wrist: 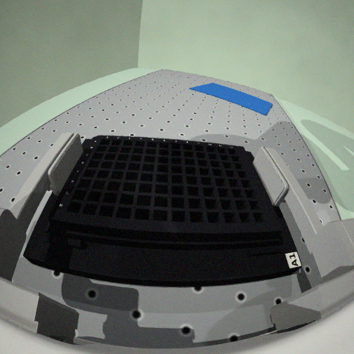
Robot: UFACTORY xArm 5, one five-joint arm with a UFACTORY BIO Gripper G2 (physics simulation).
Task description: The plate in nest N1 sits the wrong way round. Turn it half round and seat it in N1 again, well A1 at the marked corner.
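The black plate (167, 182) with its grid of square wells sits in the black nest N1 (165, 267) in the middle of the wrist view. Small pale marks run along the plate's far edge and left edge. A white label reading A1 (293, 260) is on the nest's near right corner. My gripper (170, 172) is open, with one pale finger pad at the plate's left side and the other at its right side. The pads stand close beside the plate's ends, and nothing is held between them. The lower parts of the plate's sides are too dark to make out.
A grey board (186, 309) with rows of small holes lies under the nest. A flat blue rectangle (232, 98) lies on the board toward its far right. Pale green surfaces surround the board, and shadows fall on its near part.
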